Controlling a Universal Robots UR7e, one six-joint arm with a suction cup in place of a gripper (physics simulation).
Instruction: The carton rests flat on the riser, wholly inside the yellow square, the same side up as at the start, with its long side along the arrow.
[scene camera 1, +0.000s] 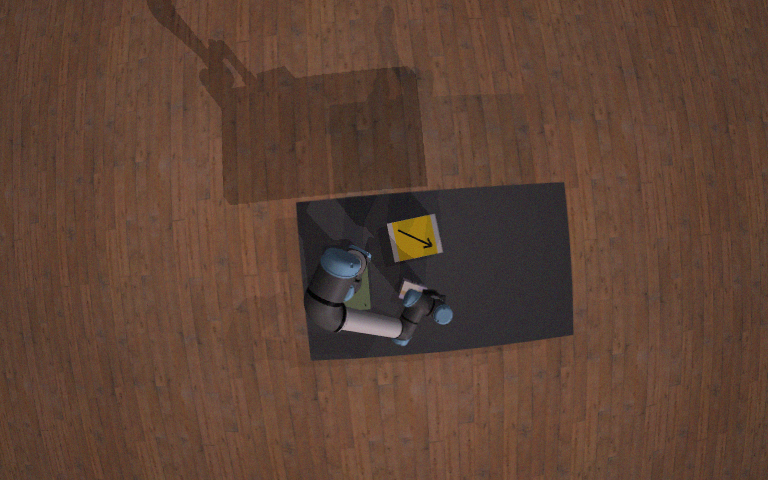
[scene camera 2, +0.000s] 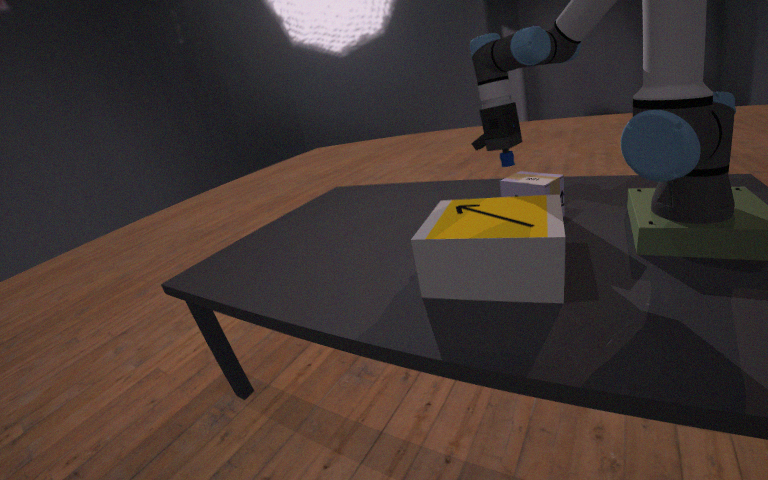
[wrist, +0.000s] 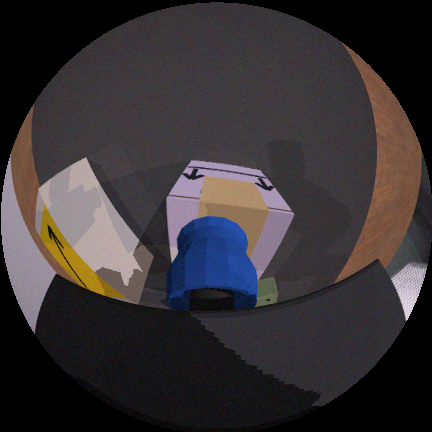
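The carton (scene camera 1: 405, 287) (scene camera 2: 518, 187) (wrist: 235, 192) is a lilac box with a tan tape band and a white barcode label on top. It rests on the table beside the riser, partly hidden by the arm in scene camera 1. The white riser (scene camera 1: 437, 233) (scene camera 2: 492, 268) (wrist: 90, 200) bears a yellow square (scene camera 1: 419, 223) (scene camera 2: 481, 230) (wrist: 97, 287) with a black arrow (scene camera 1: 413, 237) (scene camera 2: 498, 216). My blue suction cup (scene camera 2: 507, 164) (wrist: 212, 230) is open, a little above the carton and apart from it, holding nothing; the arm hides it in scene camera 1.
The dark table (scene camera 1: 509, 254) (scene camera 2: 294, 254) stands on a wooden floor. The green base plate (scene camera 1: 363, 297) (scene camera 2: 690, 244) (wrist: 267, 290) of my arm is on the table near the carton and riser. The riser stands between the carton and scene camera 2.
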